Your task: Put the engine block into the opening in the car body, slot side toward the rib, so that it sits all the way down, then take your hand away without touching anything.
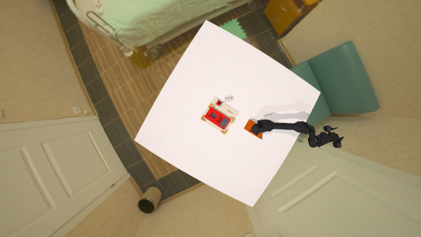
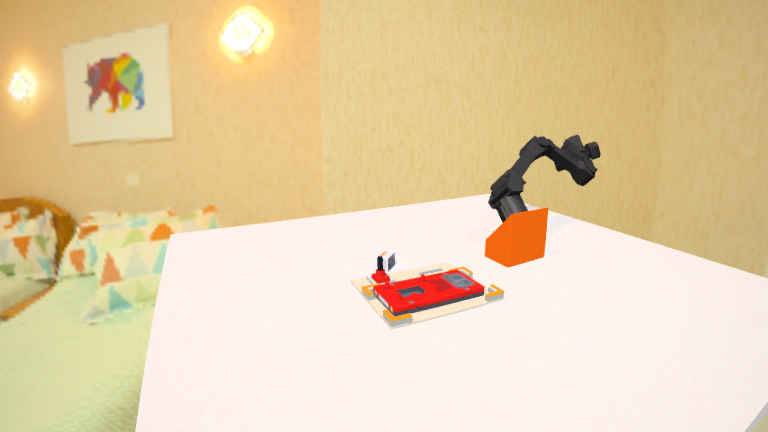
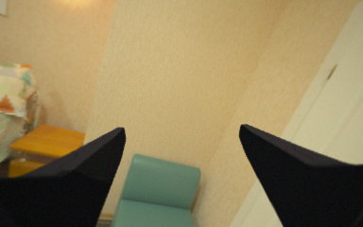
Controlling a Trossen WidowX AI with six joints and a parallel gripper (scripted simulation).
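Now: the grey engine block 890 mm ahead of my gripper tip, 370 mm to the left of it and 200 mm below it.
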